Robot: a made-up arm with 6 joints. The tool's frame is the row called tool.
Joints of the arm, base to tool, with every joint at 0 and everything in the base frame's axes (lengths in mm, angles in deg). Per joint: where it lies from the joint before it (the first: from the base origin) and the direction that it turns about. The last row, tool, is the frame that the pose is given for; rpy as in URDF.
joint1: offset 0 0 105.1 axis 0 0 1
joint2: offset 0 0 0 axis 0.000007 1 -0.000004
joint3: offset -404 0 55.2 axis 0.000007 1 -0.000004
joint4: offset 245.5 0 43.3 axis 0.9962 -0.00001 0.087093
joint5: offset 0 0 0 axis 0.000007 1 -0.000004
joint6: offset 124.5 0 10.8 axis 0.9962 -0.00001 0.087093
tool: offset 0 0 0 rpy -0.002 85.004 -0.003
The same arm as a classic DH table. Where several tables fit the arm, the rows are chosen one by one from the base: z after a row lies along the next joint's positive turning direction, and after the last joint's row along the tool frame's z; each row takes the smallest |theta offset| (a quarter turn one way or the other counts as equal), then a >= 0, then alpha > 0; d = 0 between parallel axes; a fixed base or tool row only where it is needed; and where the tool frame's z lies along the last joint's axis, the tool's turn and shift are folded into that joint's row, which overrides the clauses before.
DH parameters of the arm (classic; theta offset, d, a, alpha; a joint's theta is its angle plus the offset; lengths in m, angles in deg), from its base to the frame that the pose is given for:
joint1: 0 0.1051 0 -90
joint2: 7.78 0 -0.4078 0
joint3: 77.22 0 -0.0218 90
joint4: 0 0.2483 0 -90
joint5: 0 0 0.0001 90
joint6: 0 0.125 0 0

